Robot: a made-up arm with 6 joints.
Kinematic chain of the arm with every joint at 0, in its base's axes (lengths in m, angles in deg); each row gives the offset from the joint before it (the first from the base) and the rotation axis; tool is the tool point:
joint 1: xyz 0 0 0.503 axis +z
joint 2: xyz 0.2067 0 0 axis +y
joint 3: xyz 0 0 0.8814 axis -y
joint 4: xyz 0 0 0.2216 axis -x
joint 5: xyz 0.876 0 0 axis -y
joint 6: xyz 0.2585 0 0 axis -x
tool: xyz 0 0 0
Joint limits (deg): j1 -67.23..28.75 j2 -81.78..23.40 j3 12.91..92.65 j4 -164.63..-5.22 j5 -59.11..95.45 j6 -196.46..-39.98
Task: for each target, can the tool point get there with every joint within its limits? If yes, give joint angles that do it. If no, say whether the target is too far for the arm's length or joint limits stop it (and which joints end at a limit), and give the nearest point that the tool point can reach.
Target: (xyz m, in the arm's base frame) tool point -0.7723 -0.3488 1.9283
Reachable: yes | joints 17.05 -67.13 27.61 -125.61 30.62 -124.30
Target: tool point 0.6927 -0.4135 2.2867
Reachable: yes | joints -14.43 10.82 58.64 -66.93 73.36 -84.06
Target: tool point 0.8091 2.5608 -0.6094
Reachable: no: too far | nearest point -0.4883 1.6419 0.3849 | short by 1.875 m
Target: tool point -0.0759 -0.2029 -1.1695
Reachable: no: joint limits stop it (at a limit: joint 1, joint 2, joint 3, joint 5) | nearest point -1.3557 -0.7710 0.2361 | short by 1.984 m
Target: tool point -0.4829 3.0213 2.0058
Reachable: no: too far | nearest point -0.5361 1.5349 1.3677 | short by 1.618 m
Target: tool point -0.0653 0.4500 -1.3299
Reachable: no: joint limits stop it (at a limit: joint 1, joint 2, joint 3, joint 4, joint 5) | nearest point -0.6251 1.4289 0.2361 | short by 1.930 m
